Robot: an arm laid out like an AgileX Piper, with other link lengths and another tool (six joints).
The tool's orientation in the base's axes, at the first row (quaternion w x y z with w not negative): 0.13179, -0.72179, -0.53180, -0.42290
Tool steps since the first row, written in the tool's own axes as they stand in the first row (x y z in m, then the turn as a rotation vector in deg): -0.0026, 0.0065, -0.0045, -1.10, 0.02, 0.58; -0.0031, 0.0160, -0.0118, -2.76, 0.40, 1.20; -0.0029, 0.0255, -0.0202, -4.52, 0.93, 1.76; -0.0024, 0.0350, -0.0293, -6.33, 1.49, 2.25; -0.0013, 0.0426, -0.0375, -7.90, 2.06, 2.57; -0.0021, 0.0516, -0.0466, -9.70, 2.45, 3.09; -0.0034, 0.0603, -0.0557, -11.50, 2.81, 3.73; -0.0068, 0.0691, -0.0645, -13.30, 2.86, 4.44; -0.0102, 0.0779, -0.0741, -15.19, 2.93, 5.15; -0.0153, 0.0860, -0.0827, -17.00, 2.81, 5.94; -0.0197, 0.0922, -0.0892, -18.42, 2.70, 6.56; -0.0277, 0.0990, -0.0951, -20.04, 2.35, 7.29
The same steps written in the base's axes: 0.0034, -0.0072, 0.0025, 0.21, -0.36, -1.17; 0.0083, -0.0160, 0.0090, 0.70, -1.20, -2.70; 0.0127, -0.0250, 0.0167, 1.30, -2.21, -4.22; 0.0168, -0.0343, 0.0251, 1.88, -3.31, -5.73; 0.0197, -0.0419, 0.0329, 2.41, -4.36, -6.96; 0.0233, -0.0518, 0.0401, 2.86, -5.37, -8.52; 0.0266, -0.0620, 0.0469, 3.34, -6.28, -10.17; 0.0299, -0.0734, 0.0520, 3.58, -7.03, -11.94; 0.0329, -0.0853, 0.0576, 3.83, -7.84, -13.77; 0.0355, -0.0973, 0.0611, 3.96, -8.48, -15.64; 0.0376, -0.1069, 0.0633, 4.05, -8.97, -17.11; 0.0402, -0.1186, 0.0627, 3.96, -9.42, -18.86
